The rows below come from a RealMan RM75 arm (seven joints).
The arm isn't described. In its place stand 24 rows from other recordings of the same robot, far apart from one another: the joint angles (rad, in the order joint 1, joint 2, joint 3, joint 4, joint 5, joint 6, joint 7), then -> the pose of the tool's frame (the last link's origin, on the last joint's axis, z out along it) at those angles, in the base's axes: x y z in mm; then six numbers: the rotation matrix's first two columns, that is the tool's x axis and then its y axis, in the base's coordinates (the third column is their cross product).
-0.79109, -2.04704, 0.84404, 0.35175, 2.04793, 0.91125, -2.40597 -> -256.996, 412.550, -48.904, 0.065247, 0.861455, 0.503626, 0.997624, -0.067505, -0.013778
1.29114, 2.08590, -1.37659, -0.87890, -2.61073, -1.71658, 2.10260 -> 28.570, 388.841, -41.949, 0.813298, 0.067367, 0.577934, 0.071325, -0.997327, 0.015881
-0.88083, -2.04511, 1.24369, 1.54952, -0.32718, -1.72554, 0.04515 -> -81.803, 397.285, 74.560, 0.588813, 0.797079, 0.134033, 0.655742, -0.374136, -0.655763
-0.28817, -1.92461, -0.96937, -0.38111, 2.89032, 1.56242, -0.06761 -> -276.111, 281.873, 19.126, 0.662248, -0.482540, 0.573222, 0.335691, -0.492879, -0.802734
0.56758, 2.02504, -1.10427, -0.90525, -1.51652, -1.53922, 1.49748 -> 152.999, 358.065, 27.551, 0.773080, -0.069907, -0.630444, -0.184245, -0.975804, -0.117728
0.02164, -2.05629, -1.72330, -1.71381, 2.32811, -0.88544, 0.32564 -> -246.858, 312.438, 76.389, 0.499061, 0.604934, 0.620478, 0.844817, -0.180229, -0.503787
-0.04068, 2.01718, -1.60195, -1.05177, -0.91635, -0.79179, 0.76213 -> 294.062, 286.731, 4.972, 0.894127, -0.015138, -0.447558, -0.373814, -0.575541, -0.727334
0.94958, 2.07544, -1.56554, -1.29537, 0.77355, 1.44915, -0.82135 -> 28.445, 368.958, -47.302, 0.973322, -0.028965, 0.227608, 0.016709, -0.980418, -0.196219
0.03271, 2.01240, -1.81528, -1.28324, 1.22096, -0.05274, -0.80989 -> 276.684, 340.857, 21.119, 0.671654, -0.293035, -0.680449, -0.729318, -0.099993, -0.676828
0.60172, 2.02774, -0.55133, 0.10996, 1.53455, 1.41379, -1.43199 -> 263.918, 308.625, -64.404, -0.184205, -0.757299, -0.626551, -0.812816, -0.241043, 0.530310
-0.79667, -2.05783, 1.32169, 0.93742, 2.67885, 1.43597, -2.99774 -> -207.261, 385.963, -21.750, 0.316873, 0.946184, -0.065786, 0.788267, -0.301290, -0.536526
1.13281, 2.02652, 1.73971, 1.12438, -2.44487, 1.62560, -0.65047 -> 21.562, 395.684, -15.688, 0.906348, -0.282163, 0.314512, -0.211235, -0.947238, -0.241081
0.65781, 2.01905, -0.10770, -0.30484, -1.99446, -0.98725, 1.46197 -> 330.281, 398.201, 28.484, 0.325020, -0.441405, -0.836375, -0.941719, -0.232191, -0.243416
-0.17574, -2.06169, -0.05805, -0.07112, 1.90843, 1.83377, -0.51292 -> -321.987, 193.633, -4.318, 0.405540, -0.159031, 0.900137, 0.750568, -0.504116, -0.427218
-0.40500, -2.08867, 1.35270, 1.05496, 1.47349, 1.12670, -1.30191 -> -164.755, 358.930, -11.325, 0.856605, -0.075638, 0.510399, 0.170725, -0.891929, -0.418707
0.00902, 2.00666, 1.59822, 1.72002, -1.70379, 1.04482, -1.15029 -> 157.413, 286.324, 38.389, 0.847813, -0.200592, -0.490893, -0.418634, -0.821394, -0.387373
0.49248, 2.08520, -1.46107, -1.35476, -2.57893, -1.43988, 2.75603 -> 204.248, 341.953, -14.687, 0.604863, -0.792400, 0.079008, -0.678660, -0.564848, -0.469434
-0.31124, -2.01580, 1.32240, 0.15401, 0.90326, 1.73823, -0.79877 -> -290.995, 239.903, -14.967, 0.470392, 0.096874, 0.877124, 0.535896, -0.821047, -0.196714
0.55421, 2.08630, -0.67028, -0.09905, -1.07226, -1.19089, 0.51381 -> 299.741, 359.274, -14.136, 0.670228, 0.002344, -0.742152, -0.675446, -0.412429, -0.611289
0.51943, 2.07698, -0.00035, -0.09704, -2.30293, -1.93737, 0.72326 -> 239.847, 252.292, -29.106, 0.445918, -0.024689, -0.894733, -0.293387, -0.948426, -0.120048
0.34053, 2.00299, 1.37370, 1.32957, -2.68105, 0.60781, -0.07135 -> 213.789, 381.427, -15.620, 0.720875, -0.572545, -0.390552, -0.650869, -0.365641, -0.665339
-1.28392, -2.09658, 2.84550, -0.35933, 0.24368, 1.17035, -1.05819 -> -151.552, 433.283, -66.053, 0.989870, -0.106595, -0.093785, -0.123487, -0.972351, -0.198203
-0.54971, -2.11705, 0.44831, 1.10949, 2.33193, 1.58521, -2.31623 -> -274.172, 350.346, 83.954, 0.318083, 0.775819, 0.544911, 0.943798, -0.313580, -0.104465
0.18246, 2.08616, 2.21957, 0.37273, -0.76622, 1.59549, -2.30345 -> 327.223, 260.899, 59.288, 0.385065, 0.224460, -0.895177, -0.782245, -0.435315, -0.445639
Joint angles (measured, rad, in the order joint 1, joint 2, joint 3, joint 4, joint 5, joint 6, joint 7), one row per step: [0.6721 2.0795 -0.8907 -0.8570 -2.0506 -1.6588 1.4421]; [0.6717 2.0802 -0.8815 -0.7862 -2.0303 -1.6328 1.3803]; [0.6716 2.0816 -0.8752 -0.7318 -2.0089 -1.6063 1.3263]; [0.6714 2.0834 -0.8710 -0.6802 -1.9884 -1.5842 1.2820]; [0.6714 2.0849 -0.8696 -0.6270 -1.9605 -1.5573 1.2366]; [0.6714 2.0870 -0.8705 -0.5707 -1.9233 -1.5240 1.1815]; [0.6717 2.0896 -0.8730 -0.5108 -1.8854 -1.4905 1.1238]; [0.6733 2.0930 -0.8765 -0.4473 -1.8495 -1.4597 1.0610]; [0.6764 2.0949 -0.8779 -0.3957 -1.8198 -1.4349 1.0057]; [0.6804 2.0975 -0.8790 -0.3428 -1.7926 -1.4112 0.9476]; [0.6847 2.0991 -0.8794 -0.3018 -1.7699 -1.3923 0.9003]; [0.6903 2.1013 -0.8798 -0.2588 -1.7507 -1.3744 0.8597]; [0.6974 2.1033 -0.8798 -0.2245 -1.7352 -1.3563 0.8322]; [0.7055 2.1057 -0.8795 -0.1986 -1.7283 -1.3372 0.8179]
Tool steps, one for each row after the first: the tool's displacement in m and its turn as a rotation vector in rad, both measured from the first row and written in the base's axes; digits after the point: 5 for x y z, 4 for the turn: [0.00676 -0.00160 -0.00862 0.0071 0.0311 -0.0024]; [0.01119 -0.00226 -0.01547 0.0228 0.0566 -0.0012]; [0.01511 -0.00384 -0.02240 0.0322 0.0805 -0.0064]; [0.01854 -0.00501 -0.02944 0.0472 0.1060 -0.0140]; [0.02163 -0.00577 -0.03692 0.0721 0.1331 -0.0195]; [0.02509 -0.00744 -0.04527 0.0959 0.1570 -0.0277]; [0.02855 -0.01048 -0.05466 0.1159 0.1765 -0.0338]; [0.03108 -0.01263 -0.06172 0.1360 0.1893 -0.0358]; [0.03353 -0.01557 -0.06936 0.1541 0.1983 -0.0362]; [0.03513 -0.01753 -0.07494 0.1708 0.2037 -0.0352]; [0.03657 -0.02032 -0.08128 0.1801 0.2075 -0.0397]; [0.03719 -0.02179 -0.08647 0.1874 0.2083 -0.0473]; [0.03744 -0.02254 -0.09122 0.1893 0.2031 -0.0569]
